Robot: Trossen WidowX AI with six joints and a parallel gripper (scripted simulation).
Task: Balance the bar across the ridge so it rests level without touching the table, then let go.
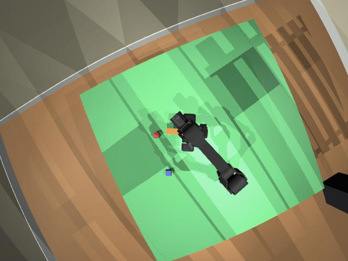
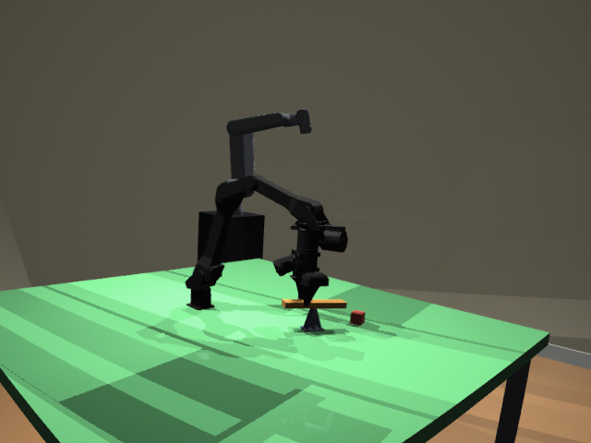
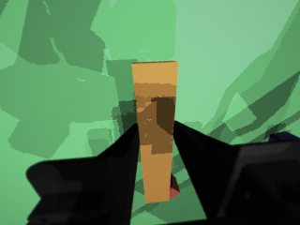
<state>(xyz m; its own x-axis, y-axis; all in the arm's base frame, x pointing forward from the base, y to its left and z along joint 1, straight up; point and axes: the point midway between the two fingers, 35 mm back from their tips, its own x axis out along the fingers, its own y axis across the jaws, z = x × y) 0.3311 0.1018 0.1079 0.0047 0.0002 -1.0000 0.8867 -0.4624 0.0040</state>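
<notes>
The bar is 3 cm to the left of my gripper tip and 1 cm ahead of it. The rest, counted from my gripper tip: red cube (17 cm to the left, 6 cm below, 6 cm ahead); blue cube (20 cm to the left, 18 cm behind, 6 cm below); dark ridge (4 cm below, 3 cm to the left, 1 cm ahead).
</notes>
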